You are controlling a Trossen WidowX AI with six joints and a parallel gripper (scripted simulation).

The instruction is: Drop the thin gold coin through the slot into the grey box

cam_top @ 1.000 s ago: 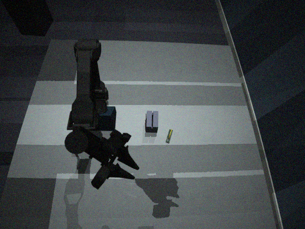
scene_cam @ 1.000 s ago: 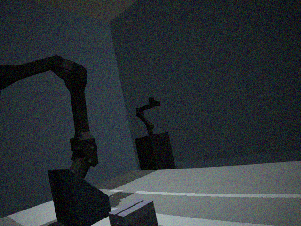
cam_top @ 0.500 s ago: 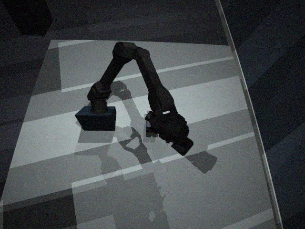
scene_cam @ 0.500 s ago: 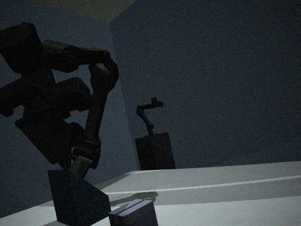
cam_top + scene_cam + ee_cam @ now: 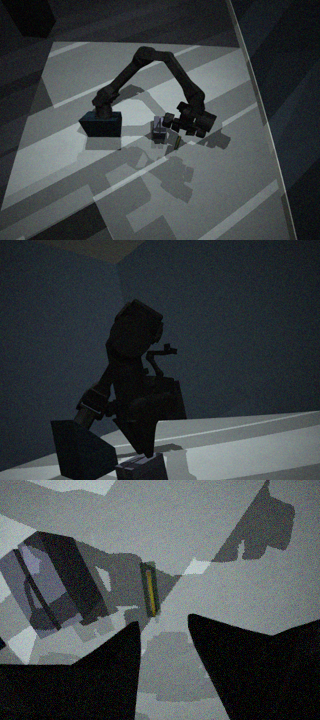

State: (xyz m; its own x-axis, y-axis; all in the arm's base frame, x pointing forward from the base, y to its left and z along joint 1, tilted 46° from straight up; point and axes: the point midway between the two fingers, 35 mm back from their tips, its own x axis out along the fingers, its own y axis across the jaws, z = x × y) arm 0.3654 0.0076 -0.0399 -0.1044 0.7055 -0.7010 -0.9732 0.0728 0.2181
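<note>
Right now my gripper tip is 90 mm above the gold coin.
</note>
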